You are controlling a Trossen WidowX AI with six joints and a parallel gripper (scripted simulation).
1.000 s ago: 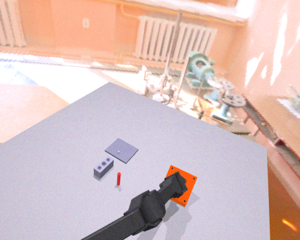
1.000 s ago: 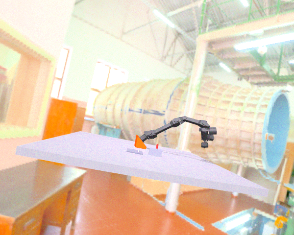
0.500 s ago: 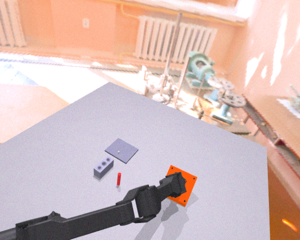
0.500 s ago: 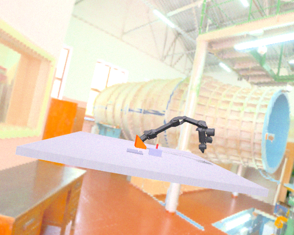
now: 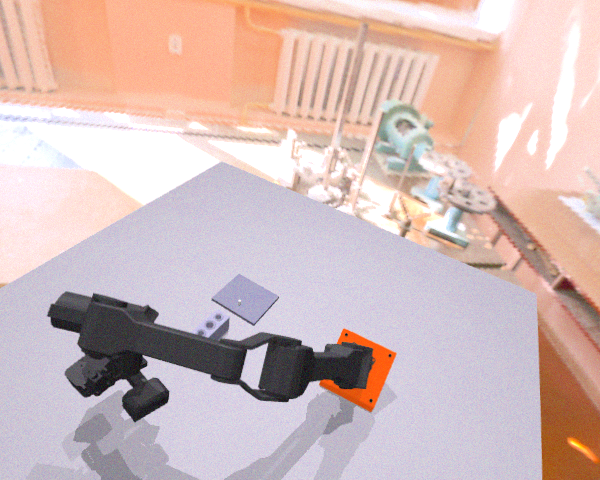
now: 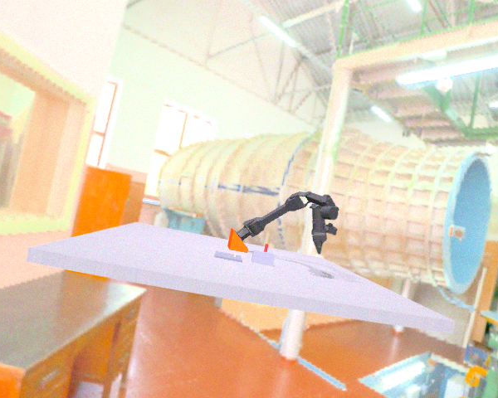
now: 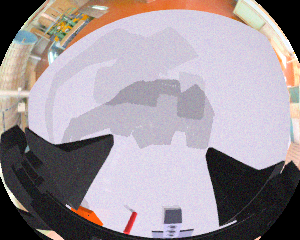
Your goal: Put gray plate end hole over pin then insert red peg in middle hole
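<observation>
The gray plate is 250 mm to the right of my gripper tip, 60 mm below it and 40 mm ahead of it. Round my gripper tip: base (390 mm to the right, 90 mm below, 60 mm ahead); red peg (240 mm to the right, 70 mm behind, 60 mm below).
</observation>
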